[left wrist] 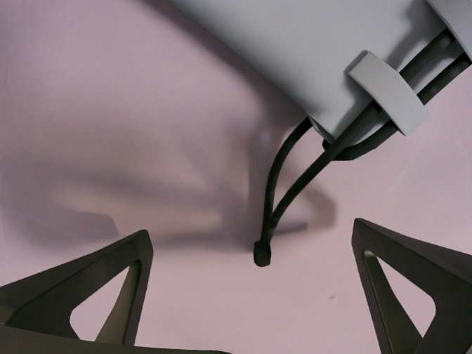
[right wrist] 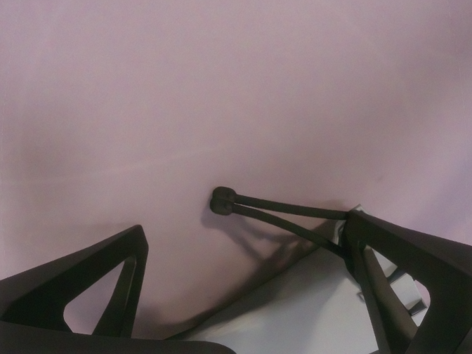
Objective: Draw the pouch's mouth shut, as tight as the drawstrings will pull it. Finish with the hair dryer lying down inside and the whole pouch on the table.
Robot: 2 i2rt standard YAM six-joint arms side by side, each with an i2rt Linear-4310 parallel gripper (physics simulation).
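Note:
The light grey pouch (left wrist: 260, 30) (right wrist: 300, 310) shows in part, at the upper right of the left wrist view and along the bottom right of the right wrist view. A black drawstring (left wrist: 303, 181) (right wrist: 280, 206) comes out at its corner in each view and ends in a dark knotted end. My left gripper (left wrist: 249, 236) is open, with the knot (left wrist: 262, 253) showing between its fingers, untouched. My right gripper (right wrist: 244, 230) is open, with the knots (right wrist: 222, 201) showing between its fingertips; its right finger covers part of the pouch corner. The hair dryer does not show in either view.
The pinkish table top (left wrist: 75, 75) (right wrist: 200, 90) lies under the pouch and cords. A grey loop (left wrist: 390, 92) on the pouch's edge holds the dark cords in the left wrist view. Shadows of the arm and cords fall on the table.

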